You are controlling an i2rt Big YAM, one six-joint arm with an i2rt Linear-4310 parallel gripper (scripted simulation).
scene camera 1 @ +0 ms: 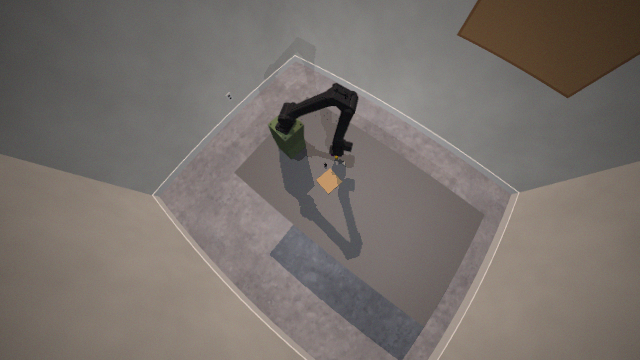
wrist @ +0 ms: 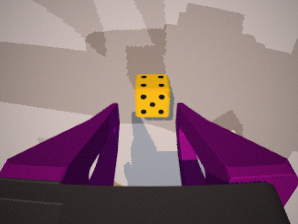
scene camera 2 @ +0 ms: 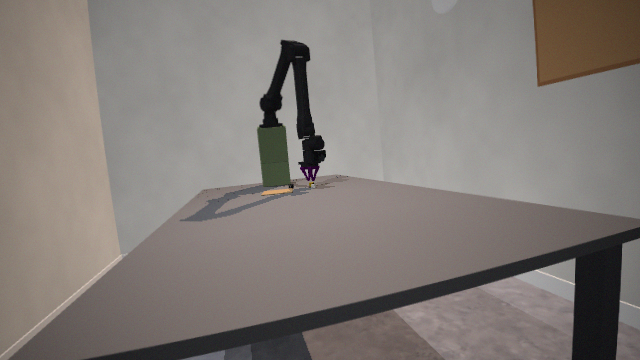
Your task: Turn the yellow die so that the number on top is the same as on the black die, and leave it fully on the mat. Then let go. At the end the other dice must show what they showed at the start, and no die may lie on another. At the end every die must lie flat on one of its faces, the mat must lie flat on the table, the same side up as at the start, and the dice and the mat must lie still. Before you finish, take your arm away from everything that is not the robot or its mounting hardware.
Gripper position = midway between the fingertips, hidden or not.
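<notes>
A yellow die [wrist: 152, 92] is visible, together with my gripper [wrist: 147, 112].
</notes>
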